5 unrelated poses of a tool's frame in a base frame.
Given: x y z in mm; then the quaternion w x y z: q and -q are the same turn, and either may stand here.
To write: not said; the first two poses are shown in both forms.
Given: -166, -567, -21, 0.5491, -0.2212, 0.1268, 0.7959
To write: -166, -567, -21, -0.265, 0.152, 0.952, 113.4
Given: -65, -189, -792, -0.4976, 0.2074, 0.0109, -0.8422
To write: -65, -189, -792, -0.239, -0.013, 0.971, 120.3
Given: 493, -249, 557, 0.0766, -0.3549, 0.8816, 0.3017
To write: 493, -249, 557, -0.356, 0.884, 0.303, 171.2
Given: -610, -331, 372, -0.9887, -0.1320, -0.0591, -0.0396
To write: -610, -331, 372, 0.880, 0.394, 0.264, 17.2
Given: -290, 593, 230, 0.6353, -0.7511, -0.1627, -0.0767
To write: -290, 593, 230, -0.973, -0.211, -0.099, 101.1
